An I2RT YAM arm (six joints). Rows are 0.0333 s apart.
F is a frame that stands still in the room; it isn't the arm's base.
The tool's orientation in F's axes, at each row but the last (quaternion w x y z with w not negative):
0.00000, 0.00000, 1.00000, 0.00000
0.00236, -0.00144, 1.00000, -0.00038
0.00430, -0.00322, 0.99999, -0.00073
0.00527, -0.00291, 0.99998, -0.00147
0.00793, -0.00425, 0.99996, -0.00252
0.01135, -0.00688, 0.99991, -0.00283
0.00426, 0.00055, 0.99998, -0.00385
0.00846, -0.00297, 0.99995, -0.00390
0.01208, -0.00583, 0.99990, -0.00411
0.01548, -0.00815, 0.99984, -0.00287
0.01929, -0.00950, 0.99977, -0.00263
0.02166, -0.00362, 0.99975, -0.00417
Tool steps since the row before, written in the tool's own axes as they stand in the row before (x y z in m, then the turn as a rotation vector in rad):
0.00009, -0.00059, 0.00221, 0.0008, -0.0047, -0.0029
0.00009, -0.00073, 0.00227, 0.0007, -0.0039, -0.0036
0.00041, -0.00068, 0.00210, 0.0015, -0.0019, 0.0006
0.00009, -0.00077, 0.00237, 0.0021, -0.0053, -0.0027
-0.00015, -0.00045, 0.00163, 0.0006, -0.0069, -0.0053
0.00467, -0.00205, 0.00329, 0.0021, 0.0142, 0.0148
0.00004, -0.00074, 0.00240, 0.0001, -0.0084, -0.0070
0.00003, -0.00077, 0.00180, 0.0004, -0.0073, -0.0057
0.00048, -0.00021, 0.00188, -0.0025, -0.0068, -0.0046
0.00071, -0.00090, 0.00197, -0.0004, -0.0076, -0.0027
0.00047, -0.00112, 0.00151, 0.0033, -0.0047, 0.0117
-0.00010, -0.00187, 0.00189, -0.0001, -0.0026, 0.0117
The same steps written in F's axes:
-0.00009, -0.00059, -0.00221, -0.0008, -0.0047, 0.0029
-0.00008, -0.00073, -0.00227, -0.0007, -0.0039, 0.0036
-0.00039, -0.00069, -0.00210, -0.0015, -0.0019, -0.0006
-0.00006, -0.00078, -0.00237, -0.0021, -0.0053, 0.0027
0.00018, -0.00046, -0.00163, -0.0006, -0.0069, 0.0053
-0.00457, -0.00213, -0.00338, -0.0020, 0.0141, -0.0149
-0.00002, -0.00076, -0.00239, -0.0002, -0.0083, 0.0071
0.00001, -0.00078, -0.00179, -0.0005, -0.0073, 0.0057
-0.00043, -0.00023, -0.00189, 0.0025, -0.0067, 0.0047
-0.00063, -0.00092, -0.00199, 0.0004, -0.0076, 0.0028
-0.00039, -0.00114, -0.00152, -0.0028, -0.0048, -0.0118
0.00020, -0.00188, -0.00187, 0.0006, -0.0027, -0.0117

